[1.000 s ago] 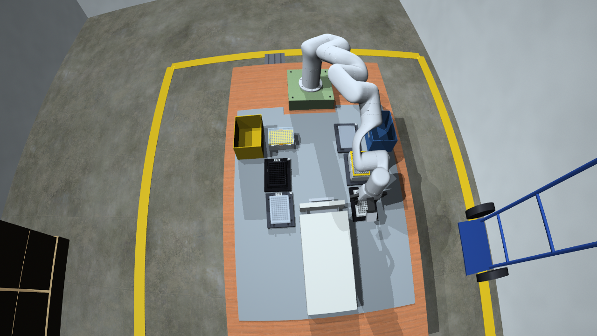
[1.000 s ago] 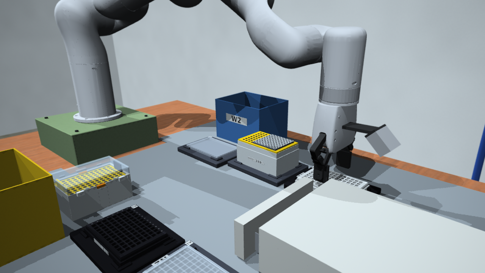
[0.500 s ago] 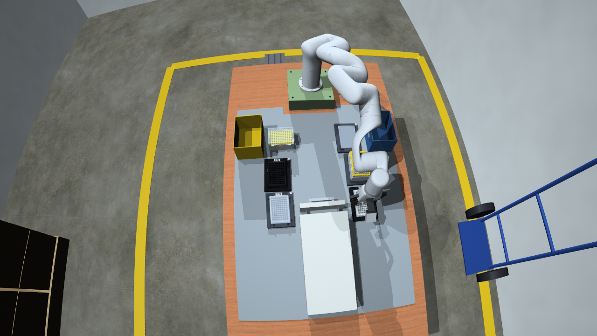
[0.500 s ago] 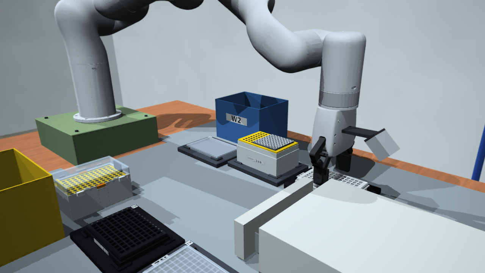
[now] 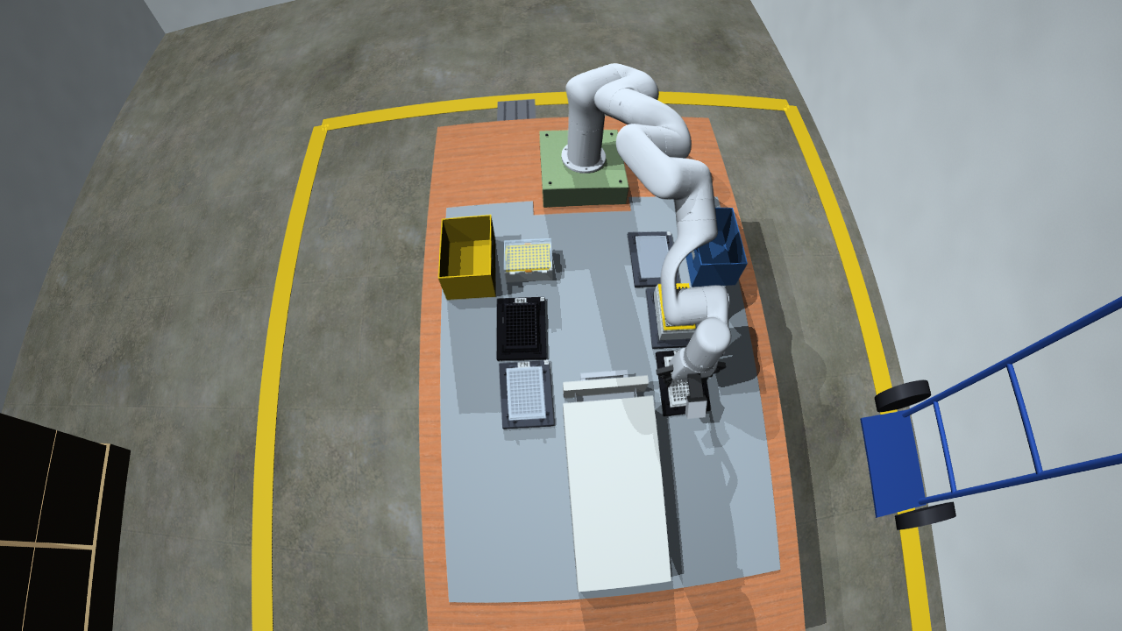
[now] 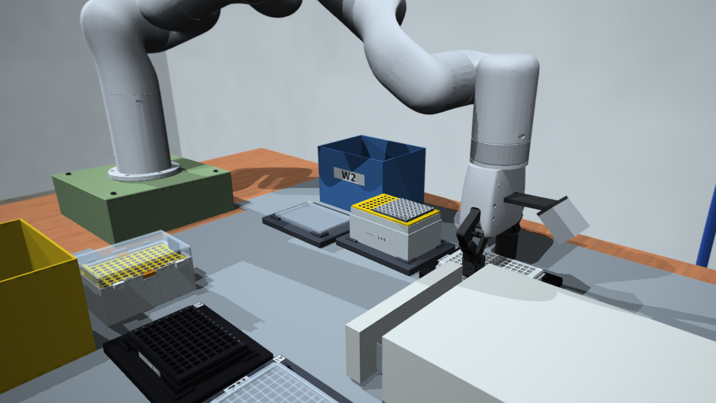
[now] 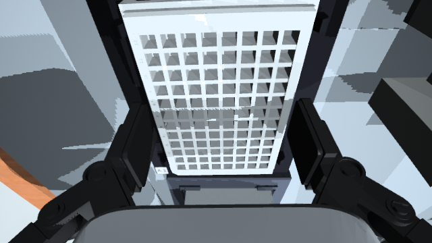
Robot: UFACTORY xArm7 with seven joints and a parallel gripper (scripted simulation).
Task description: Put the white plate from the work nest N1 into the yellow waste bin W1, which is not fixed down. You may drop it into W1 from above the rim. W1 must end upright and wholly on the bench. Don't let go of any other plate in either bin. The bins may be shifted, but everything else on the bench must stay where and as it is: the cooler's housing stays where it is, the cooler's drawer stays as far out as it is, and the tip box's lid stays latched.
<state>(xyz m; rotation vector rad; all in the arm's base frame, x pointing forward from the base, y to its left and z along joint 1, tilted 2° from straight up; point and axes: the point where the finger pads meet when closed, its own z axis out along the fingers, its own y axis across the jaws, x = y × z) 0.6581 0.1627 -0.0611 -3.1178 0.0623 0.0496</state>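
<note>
The white plate lies 10 mm below my hand. From my hand the other things lie so: tip box (180 mm behind, 20 mm above); then black nest N1 (30 mm below); then drawer (120 mm ahead, 200 mm to the right, 10 mm below).
</note>
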